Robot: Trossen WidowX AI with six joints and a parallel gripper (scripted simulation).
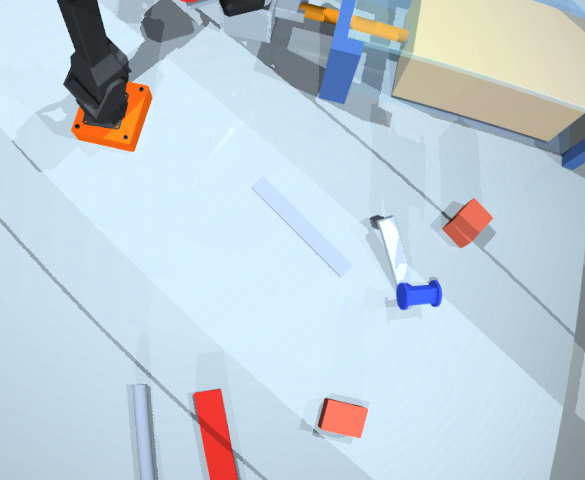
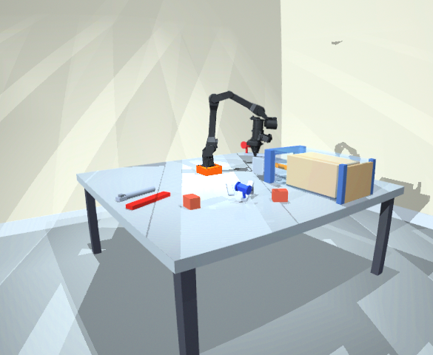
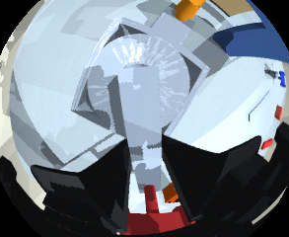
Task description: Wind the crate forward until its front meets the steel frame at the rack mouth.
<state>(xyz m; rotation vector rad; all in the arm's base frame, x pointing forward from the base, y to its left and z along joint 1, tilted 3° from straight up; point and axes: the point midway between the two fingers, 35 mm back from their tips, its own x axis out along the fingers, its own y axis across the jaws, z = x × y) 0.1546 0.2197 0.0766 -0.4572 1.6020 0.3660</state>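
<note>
Now: the grey crank handle 2 cm above my gripper tip, 1 cm to the right of it and 1 cm behind it. Also, from my gripper tip: red knob: 5 cm behind, 5 cm above, 3 cm to the right; round winch: 6 cm below, 3 cm ahead, 2 cm to the left; blue steel frame: 20 cm ahead, 2 cm above, 1 cm to the left.
</note>
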